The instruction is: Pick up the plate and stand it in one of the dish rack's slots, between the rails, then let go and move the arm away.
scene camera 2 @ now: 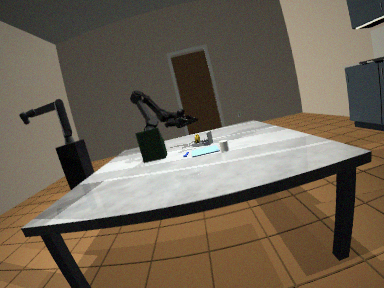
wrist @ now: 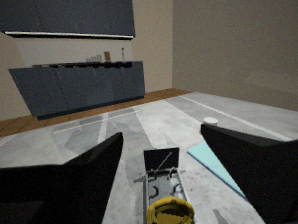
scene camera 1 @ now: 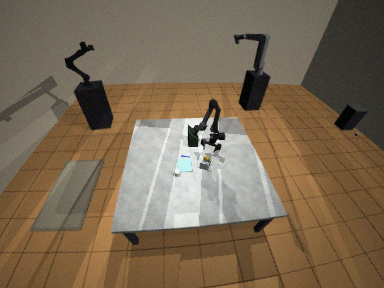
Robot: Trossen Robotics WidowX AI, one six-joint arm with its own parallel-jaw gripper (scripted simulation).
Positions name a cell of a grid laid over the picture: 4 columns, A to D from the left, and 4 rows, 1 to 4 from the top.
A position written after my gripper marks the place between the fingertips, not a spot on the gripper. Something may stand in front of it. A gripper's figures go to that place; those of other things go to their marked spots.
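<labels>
A light blue mat (wrist: C3) is there in my scene, and it is 34 cm from the lens. My own gripper (wrist: C3) is 11 cm from the lens.
</labels>
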